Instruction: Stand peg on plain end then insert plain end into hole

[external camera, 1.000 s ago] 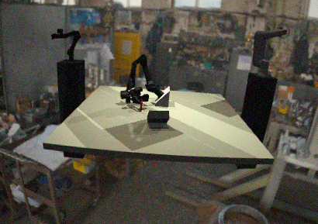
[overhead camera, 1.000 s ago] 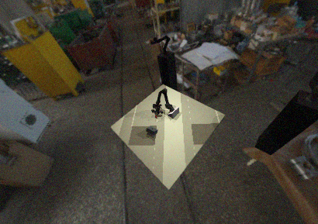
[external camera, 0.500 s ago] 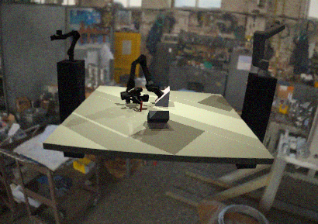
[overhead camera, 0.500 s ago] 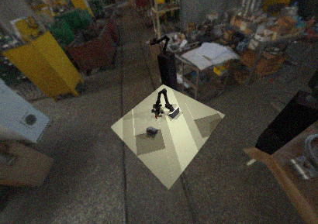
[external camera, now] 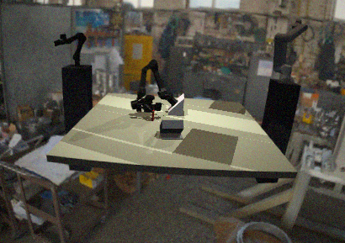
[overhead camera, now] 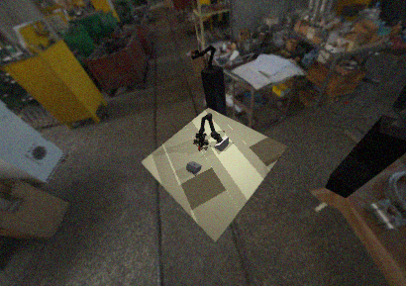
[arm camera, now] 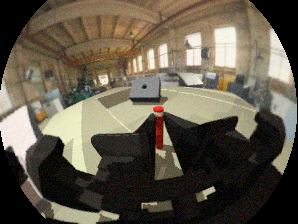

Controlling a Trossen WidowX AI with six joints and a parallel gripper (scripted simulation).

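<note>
Now: gripper tip 10 mm above the red peg. The rest, counted from my gripper tip: sloped panel (220 mm ahead, 120 mm to the left, 20 mm below).
</note>
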